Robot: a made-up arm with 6 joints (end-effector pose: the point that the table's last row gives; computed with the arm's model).
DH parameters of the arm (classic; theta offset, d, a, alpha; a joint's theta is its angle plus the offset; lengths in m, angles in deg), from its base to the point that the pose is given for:
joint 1: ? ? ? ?
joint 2: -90 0 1.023 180
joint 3: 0 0 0 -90
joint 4: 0 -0.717 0 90
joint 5: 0 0.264 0 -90
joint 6: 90 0 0 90
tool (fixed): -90 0 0 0
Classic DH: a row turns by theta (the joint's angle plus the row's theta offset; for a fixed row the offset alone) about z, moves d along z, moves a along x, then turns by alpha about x.
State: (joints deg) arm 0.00 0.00 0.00 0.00 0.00 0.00
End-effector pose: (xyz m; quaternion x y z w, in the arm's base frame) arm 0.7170 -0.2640 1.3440 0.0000 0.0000 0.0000 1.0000
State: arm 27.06 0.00 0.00 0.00 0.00 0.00
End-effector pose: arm 0.7586 0.0911 1.3440 0.0000 0.0000 0.2340 0.9722
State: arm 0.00 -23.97 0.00 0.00 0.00 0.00
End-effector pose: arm 0.2396 -0.2640 1.5471 0.0000 -0.2077 0.0000 0.9782
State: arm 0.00 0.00 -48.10 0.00 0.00 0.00
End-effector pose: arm 0.4788 -0.2640 0.8103 0.0000 0.4075 0.0000 0.9132
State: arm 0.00 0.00 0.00 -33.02 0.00 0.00
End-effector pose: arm 0.7170 -0.2214 1.2001 0.2842 0.0000 0.0000 0.9588
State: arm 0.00 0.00 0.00 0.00 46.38 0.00
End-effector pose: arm 0.7170 -0.2640 1.3440 0.0000 -0.3938 0.0000 0.9192
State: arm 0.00 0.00 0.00 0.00 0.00 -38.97
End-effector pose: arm 0.7170 -0.2640 1.3440 0.3336 0.0000 0.0000 0.9427
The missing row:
joint 1: 0 0.321 0 -90
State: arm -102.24 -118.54 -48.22 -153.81 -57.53 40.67
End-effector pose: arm 0.3476 0.4848 0.4681 -0.0522 -0.4573 0.2292 0.8577
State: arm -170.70 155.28 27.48 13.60 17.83 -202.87
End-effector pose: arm -0.0784 0.2472 -1.2128 0.0044 0.5676 -0.0120 0.8232
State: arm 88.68 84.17 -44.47 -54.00 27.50 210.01
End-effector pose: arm 0.1644 0.3995 -0.0018 0.5836 0.2196 -0.5186 0.5849
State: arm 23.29 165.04 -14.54 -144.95 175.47 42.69
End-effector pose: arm -0.5025 0.0190 -0.5210 0.9814 0.1767 0.0471 0.0582
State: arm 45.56 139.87 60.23 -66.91 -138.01 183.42
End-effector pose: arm 0.4586 0.3198 -1.2102 0.3480 -0.1708 0.9098 0.1484
